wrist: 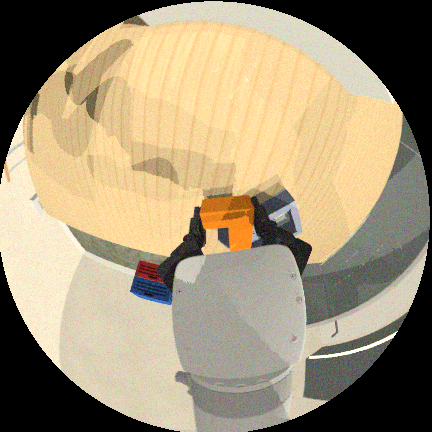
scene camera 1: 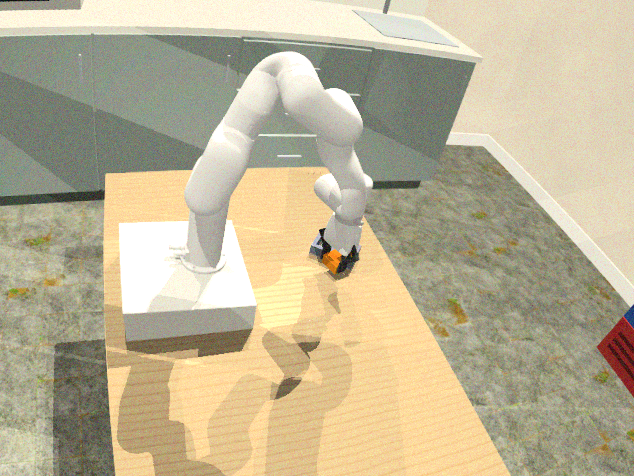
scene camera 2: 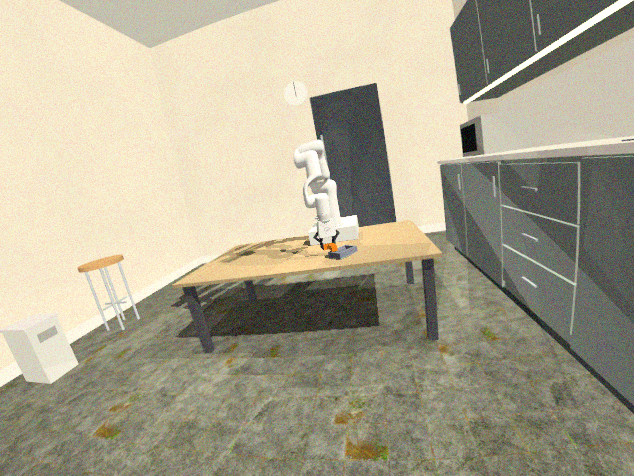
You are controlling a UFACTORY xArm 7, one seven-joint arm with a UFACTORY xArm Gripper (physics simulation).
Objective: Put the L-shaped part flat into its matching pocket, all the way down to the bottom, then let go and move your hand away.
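The orange L-shaped part is between the two black fingers of my gripper, which is shut on it. The dark grey tray with pockets rests on the table. In the wrist view the part overlaps the tray's left portion, and the tray's right end with an open pocket shows beyond the right finger. In scene camera 2 the part shows above the tray's left end. The L-shaped pocket is hidden by the part and fingers; the exact gap cannot be told.
The wooden table has its long edge close beside the tray. The arm's white base block stands on the table. A red and blue box is beyond the table.
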